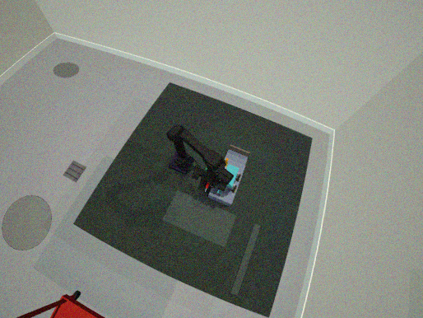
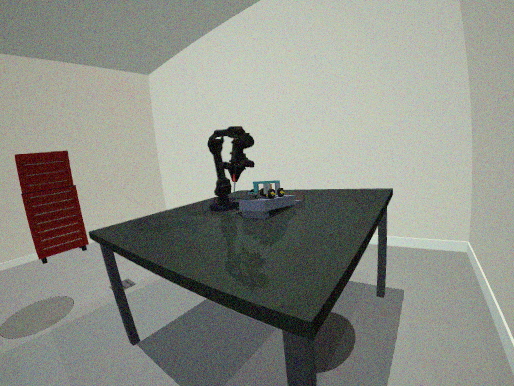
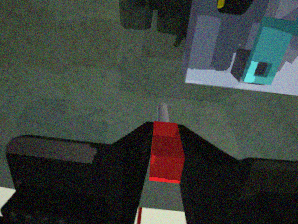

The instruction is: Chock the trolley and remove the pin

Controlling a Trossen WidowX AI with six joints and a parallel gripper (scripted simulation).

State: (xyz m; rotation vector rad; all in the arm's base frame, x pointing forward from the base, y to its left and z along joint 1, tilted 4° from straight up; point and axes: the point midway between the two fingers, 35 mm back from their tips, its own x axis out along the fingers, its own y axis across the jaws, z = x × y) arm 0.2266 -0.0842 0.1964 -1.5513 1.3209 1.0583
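Right now the green tray is 20 cm to the left of my gripper tip, 18 cm below it and 5 cm behind it. Also, from my gripper tip: red-headed stop pin right at my gripper tip; then teal trolley 13 cm to the left, 8 cm ahead, 6 cm below; then ramp 14 cm to the left, 13 cm below, 8 cm ahead.
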